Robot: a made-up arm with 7 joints. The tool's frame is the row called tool. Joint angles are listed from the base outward.
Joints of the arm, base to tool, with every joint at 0 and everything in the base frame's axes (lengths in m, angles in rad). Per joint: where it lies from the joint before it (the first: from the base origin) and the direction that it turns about. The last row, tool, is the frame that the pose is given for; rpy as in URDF.
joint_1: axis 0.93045 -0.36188 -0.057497 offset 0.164 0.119 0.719
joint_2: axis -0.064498 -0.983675 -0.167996 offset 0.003 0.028 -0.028
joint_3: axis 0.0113 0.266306 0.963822 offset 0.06 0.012 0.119
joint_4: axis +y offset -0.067 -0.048 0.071
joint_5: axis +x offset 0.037 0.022 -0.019
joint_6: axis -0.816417 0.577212 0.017 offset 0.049 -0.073 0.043
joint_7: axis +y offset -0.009 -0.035 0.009
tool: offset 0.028 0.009 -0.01 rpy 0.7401 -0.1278 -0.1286
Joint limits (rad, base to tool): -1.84..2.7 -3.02..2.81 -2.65..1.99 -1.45..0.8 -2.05..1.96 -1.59..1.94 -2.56..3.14
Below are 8 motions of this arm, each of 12 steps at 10 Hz.
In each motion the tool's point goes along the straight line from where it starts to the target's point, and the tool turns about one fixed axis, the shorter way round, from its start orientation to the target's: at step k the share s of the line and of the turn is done. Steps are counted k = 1, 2, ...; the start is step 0. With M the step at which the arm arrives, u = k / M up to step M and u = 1 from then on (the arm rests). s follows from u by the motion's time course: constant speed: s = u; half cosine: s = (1 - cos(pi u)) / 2; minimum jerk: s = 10 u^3 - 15 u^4 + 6 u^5.
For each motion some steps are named. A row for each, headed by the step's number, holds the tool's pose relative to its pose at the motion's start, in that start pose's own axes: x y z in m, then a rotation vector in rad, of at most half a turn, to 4 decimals.
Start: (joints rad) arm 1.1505 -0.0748 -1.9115 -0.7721 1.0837 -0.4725 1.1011
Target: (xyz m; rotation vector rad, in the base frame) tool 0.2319 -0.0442 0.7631 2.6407 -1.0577 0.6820
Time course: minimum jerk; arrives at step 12
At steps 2, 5, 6, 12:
2: 0.0030 -0.0043 -0.0030 0.0282 0.0302 -0.0153
5: 0.0294 -0.0417 -0.0292 0.2757 0.2947 -0.1492
6: 0.0424 -0.0602 -0.0422 0.3977 0.4251 -0.2153
12: 0.0849 -0.1203 -0.0843 0.7955 0.8501 -0.4306

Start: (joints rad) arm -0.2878 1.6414 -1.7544 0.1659 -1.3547 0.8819 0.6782
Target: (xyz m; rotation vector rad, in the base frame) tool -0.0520 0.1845 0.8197 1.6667 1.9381 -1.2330
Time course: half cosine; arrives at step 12
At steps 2, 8, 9, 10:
2: -0.0065 0.0046 0.0046 -0.0538 0.0737 -0.0391
8: -0.0726 0.0512 0.0510 -0.6019 0.8252 -0.4381
9: -0.0826 0.0583 0.0580 -0.6850 0.9391 -0.4986
10: -0.0903 0.0637 0.0634 -0.7488 1.0265 -0.5451

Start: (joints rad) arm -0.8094 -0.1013 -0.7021 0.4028 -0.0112 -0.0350 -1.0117
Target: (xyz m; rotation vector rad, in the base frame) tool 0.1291 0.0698 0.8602 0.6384 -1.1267 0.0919
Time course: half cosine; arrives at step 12
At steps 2, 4, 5, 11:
2: -0.0069 -0.0071 0.0031 0.0545 -0.0216 -0.0210
4: -0.0259 -0.0266 0.0114 0.2035 -0.0807 -0.0782
5: -0.0384 -0.0395 0.0169 0.3017 -0.1196 -0.1159
11: -0.1018 -0.1047 0.0449 0.8001 -0.3172 -0.3075

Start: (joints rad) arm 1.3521 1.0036 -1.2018 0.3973 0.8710 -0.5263 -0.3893
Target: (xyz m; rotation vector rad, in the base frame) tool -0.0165 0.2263 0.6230 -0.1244 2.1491 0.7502
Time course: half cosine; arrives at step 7
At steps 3, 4, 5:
3: 0.0212 0.0495 -0.0014 0.2561 0.1929 0.2467
4: 0.0334 0.0778 -0.0022 0.4027 0.3034 0.3878
5: 0.0443 0.1033 -0.0030 0.5348 0.4029 0.5150

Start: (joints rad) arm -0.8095 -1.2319 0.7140 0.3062 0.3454 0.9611 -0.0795
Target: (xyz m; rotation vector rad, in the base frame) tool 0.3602 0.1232 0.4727 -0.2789 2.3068 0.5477
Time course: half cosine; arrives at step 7
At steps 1, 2, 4, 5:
1: 0.0008 0.0061 0.0040 -0.0271 -0.0029 -0.0005
2: 0.0031 0.0232 0.0152 -0.1032 -0.0110 -0.0020
4: 0.0100 0.0752 0.0493 -0.3350 -0.0356 -0.0066
5: 0.0133 0.0998 0.0655 -0.4448 -0.0472 -0.0088

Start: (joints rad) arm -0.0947 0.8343 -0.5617 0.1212 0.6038 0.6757 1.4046
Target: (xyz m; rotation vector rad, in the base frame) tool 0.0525 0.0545 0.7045 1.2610 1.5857 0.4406
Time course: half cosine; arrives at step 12
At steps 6, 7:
6: 0.0309 -0.0206 -0.0083 -0.0891 0.6497 0.1325
7: 0.0389 -0.0260 -0.0104 -0.1121 0.8179 0.1668

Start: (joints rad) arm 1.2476 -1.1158 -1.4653 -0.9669 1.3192 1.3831 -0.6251
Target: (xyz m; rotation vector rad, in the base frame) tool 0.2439 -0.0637 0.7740 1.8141 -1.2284 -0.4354
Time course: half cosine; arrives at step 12
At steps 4, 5, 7, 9, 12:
4: -0.0080 -0.0081 0.0085 0.2029 -0.0946 -0.0273
5: -0.0118 -0.0120 0.0126 0.3008 -0.1402 -0.0405
7: -0.0201 -0.0205 0.0214 0.5109 -0.2381 -0.0688
9: -0.0273 -0.0277 0.0290 0.6928 -0.3229 -0.0932
12: -0.0320 -0.0325 0.0340 0.8117 -0.3782 -0.1092

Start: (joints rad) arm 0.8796 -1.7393 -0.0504 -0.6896 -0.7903 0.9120 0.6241
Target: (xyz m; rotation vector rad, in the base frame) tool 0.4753 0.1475 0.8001 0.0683 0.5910 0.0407
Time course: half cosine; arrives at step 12
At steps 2, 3, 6, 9, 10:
2: -0.0027 0.0000 0.0008 0.0304 -0.0256 0.0020
3: -0.0058 0.0001 0.0018 0.0664 -0.0560 0.0044
6: -0.0200 0.0002 0.0062 0.2267 -0.1910 0.0150
9: -0.0341 0.0004 0.0107 0.3870 -0.3261 0.0256
10: -0.0372 0.0004 0.0117 0.4231 -0.3565 0.0280

